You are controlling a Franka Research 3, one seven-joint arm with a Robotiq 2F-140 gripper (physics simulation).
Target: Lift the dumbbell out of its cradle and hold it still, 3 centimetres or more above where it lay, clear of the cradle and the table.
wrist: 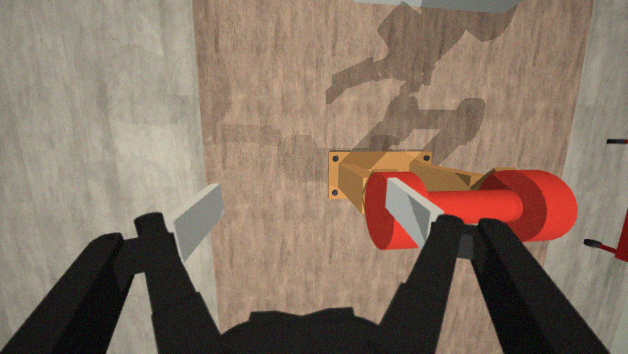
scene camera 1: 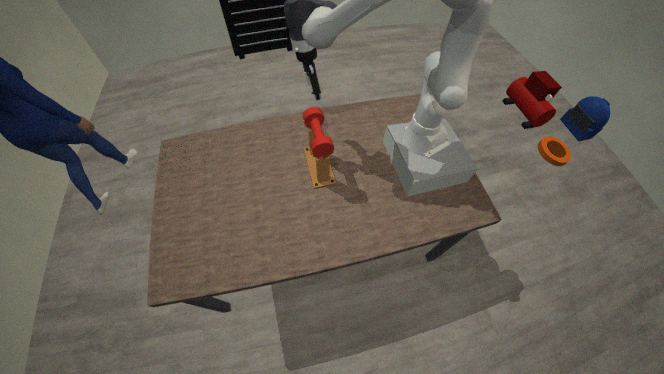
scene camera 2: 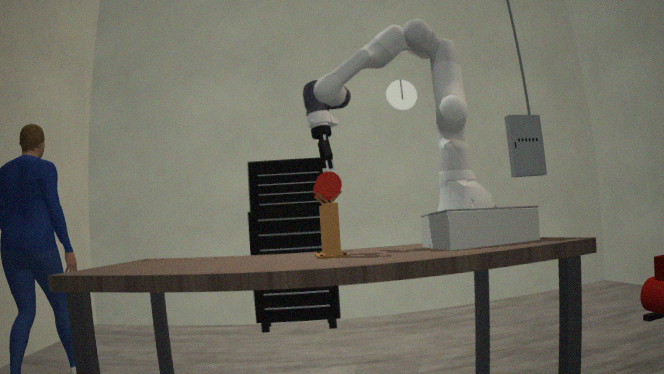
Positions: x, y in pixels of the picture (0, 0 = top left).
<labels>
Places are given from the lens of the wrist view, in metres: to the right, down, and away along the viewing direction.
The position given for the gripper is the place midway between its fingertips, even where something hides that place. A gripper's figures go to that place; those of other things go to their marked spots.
gripper [wrist: 305, 195]: -0.01, 0.02, 0.18
red dumbbell [wrist: 538, 206]: 0.23, 0.03, 0.21
orange cradle [wrist: 348, 172]: 0.06, -0.01, 0.36
The marked spots on the orange cradle and the red dumbbell are 0.23 m apart.
</labels>
